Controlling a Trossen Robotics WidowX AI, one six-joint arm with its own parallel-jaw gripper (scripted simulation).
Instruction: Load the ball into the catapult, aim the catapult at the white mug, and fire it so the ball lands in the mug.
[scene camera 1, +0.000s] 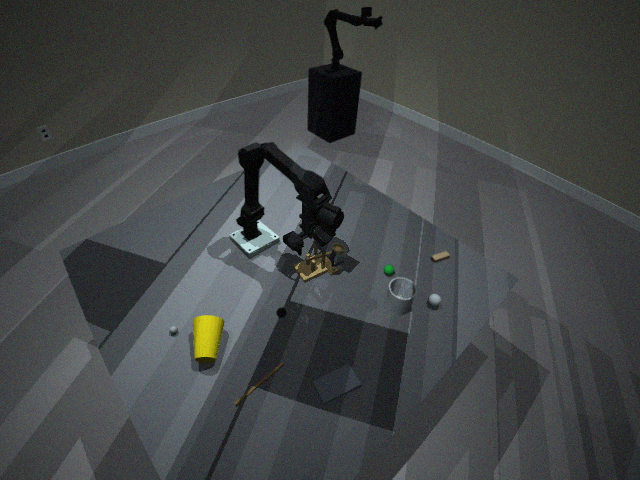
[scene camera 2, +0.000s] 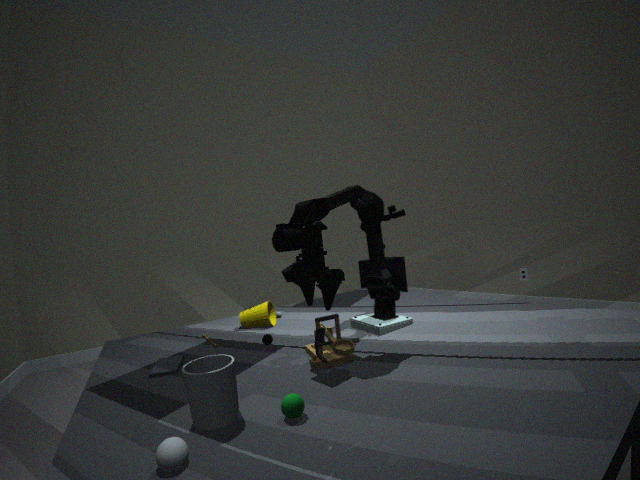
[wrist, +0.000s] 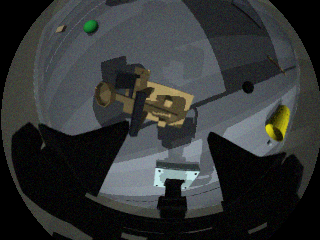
My gripper is open, with nothing in its grasp. Further things: a wooden catapult and a yellow cup.
My gripper also shows in scene camera 1 and in the wrist view.
